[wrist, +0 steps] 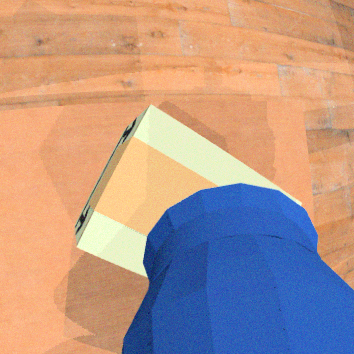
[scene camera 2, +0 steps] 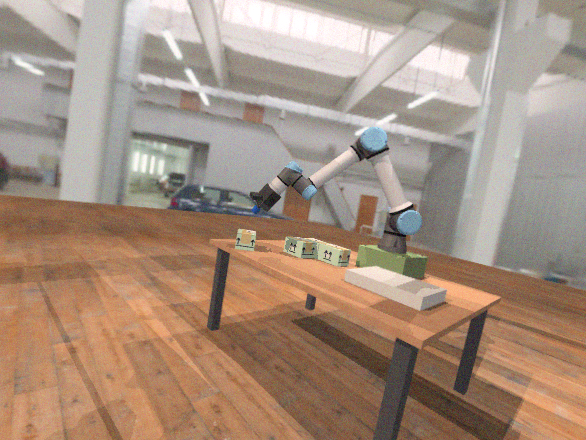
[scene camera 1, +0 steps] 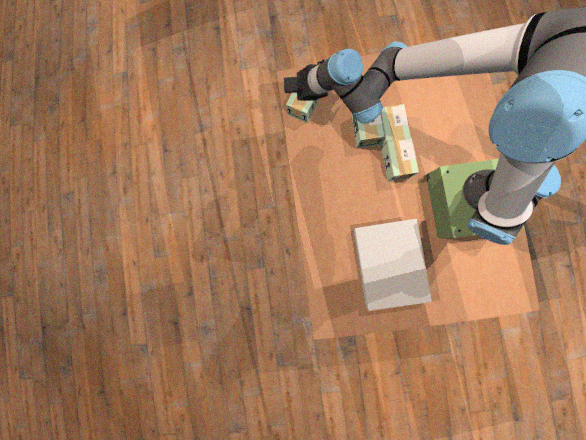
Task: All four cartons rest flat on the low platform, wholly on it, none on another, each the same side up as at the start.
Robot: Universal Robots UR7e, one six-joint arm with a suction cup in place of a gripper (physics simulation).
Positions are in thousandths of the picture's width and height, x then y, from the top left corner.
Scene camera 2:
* low white platform: 702, 665, on the table
